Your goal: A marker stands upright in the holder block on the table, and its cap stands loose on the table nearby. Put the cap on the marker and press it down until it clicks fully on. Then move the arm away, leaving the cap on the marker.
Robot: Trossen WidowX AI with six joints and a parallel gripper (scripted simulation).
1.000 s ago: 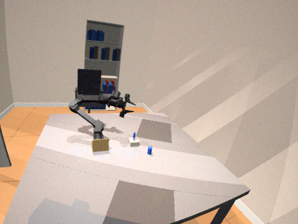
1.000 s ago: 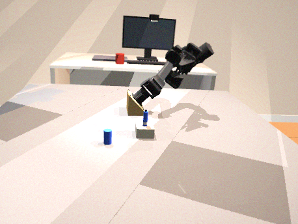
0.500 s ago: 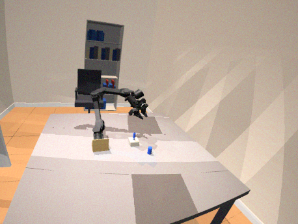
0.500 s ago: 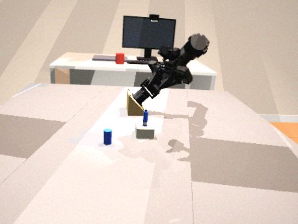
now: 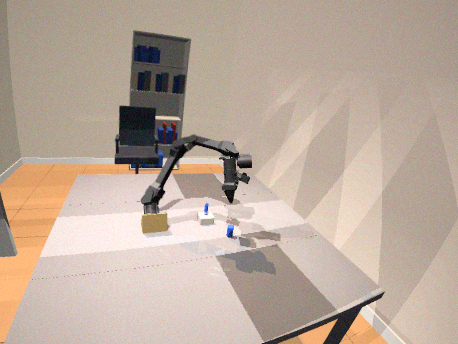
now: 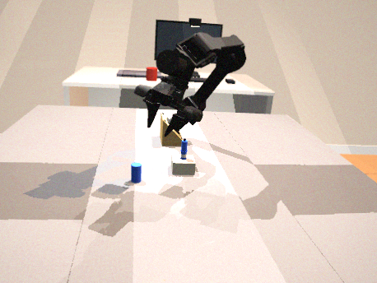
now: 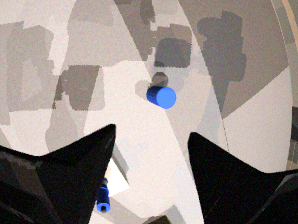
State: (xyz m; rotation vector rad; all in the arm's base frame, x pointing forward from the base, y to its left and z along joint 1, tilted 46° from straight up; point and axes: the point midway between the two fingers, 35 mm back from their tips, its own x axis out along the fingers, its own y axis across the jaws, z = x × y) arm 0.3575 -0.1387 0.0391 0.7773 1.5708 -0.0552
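The blue cap lies 13 cm below my gripper tip, 5 cm to the right of it and 1 cm behind it. From my gripper tip the other things lie so: pale holder block: 13 cm below, 9 cm to the left, 9 cm behind; blue marker: 9 cm to the left, 9 cm behind, 7 cm below.
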